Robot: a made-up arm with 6 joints.
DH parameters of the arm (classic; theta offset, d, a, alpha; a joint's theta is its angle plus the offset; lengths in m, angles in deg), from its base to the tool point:
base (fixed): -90 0.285 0.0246 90
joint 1: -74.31 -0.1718 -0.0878 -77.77
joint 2: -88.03 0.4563 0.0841 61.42
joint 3: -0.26 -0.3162 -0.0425 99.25
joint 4: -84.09 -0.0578 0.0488 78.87
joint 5: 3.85 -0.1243 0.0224 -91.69
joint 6: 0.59 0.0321 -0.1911 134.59
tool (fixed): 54.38 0.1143 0 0
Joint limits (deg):
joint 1: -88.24..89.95
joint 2: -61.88..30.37
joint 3: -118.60..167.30
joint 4: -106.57..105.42
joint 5: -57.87..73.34
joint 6: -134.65..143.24
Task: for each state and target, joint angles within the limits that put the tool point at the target. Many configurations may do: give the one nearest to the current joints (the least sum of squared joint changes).
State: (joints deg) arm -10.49 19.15 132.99 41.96 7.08 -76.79
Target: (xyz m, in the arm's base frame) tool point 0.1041 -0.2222 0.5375
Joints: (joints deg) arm 17.44 19.28 144.01 58.14 15.64 -59.91
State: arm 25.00 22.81 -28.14 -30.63 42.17 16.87
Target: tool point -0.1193 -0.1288 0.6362
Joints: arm 75.05 -5.74 -49.57 -33.22 5.45 -0.48
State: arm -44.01 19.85 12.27 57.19 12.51 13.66
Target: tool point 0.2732 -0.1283 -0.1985
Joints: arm -70.72 27.62 7.14 62.01 22.10 21.20
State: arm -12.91 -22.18 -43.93 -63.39 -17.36 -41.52
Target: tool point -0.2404 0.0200 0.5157
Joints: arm 23.83 -61.88 -57.76 -49.74 -16.25 -52.10
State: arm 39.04 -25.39 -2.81 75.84 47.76 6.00
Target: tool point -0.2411 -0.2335 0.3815
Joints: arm 28.79 -44.45 -22.97 82.43 59.15 64.47
